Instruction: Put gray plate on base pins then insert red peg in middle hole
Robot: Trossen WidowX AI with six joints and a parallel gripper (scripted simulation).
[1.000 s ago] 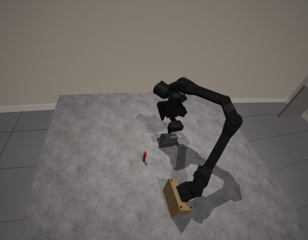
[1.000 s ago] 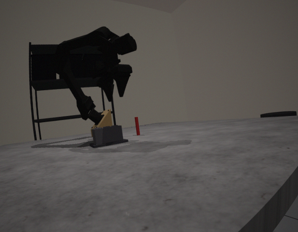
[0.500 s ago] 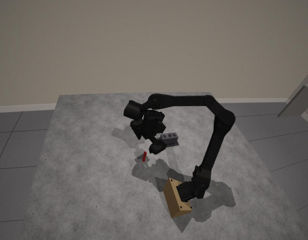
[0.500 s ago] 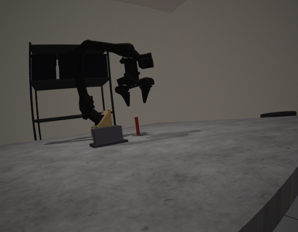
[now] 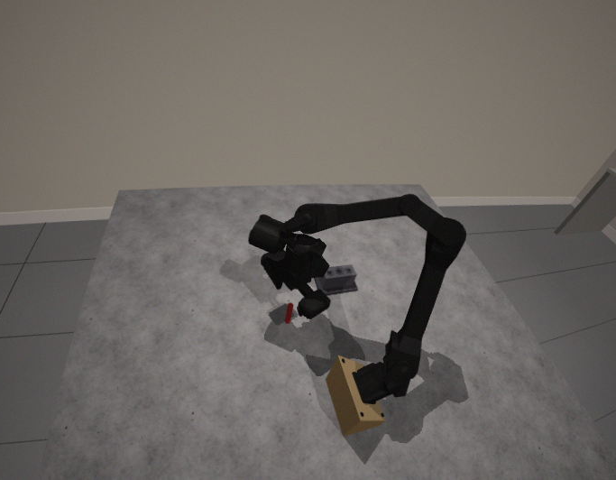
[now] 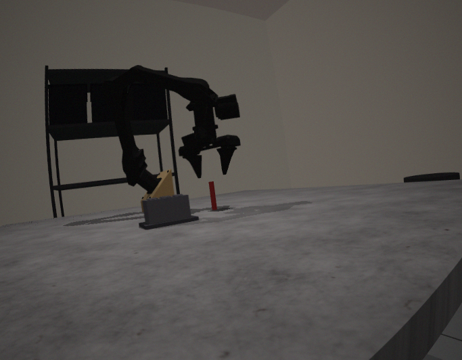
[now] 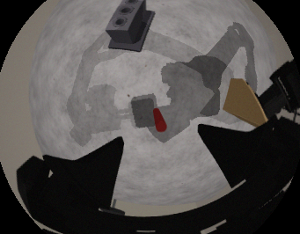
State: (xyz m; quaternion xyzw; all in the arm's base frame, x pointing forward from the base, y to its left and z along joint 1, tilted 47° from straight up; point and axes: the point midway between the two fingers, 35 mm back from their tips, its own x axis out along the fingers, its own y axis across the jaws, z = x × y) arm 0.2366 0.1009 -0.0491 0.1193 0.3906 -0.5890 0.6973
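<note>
Right now my gripper tip is 50 mm above the red peg. From my gripper tip the other things lie so: dark base (100 mm ahead, 170 mm to the right, 90 mm below); then gray plate (100 mm ahead, 170 mm to the right, 50 mm below).
</note>
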